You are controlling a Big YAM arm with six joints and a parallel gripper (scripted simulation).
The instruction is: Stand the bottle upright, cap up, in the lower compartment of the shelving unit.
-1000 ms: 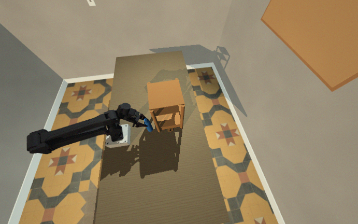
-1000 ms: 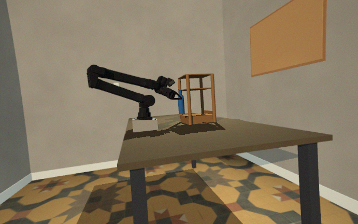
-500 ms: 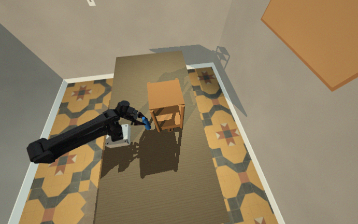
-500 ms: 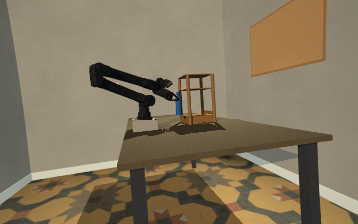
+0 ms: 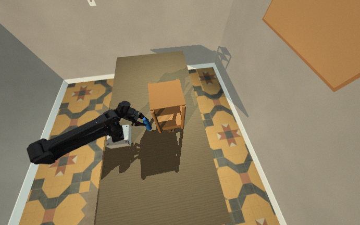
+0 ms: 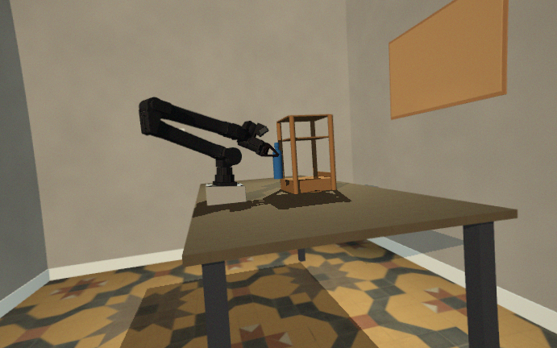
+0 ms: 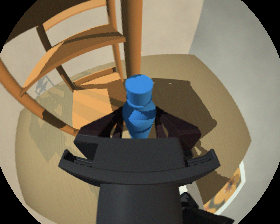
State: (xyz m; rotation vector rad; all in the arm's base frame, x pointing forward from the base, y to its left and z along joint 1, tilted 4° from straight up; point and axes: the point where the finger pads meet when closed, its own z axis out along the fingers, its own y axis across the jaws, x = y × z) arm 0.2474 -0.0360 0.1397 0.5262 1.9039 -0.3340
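Now: hand 190 mm short of the wooden shelving unit, 60 mm to the right of it and 10 mm above it. The rest, counted from my hand: blue bottle (right at my hand).
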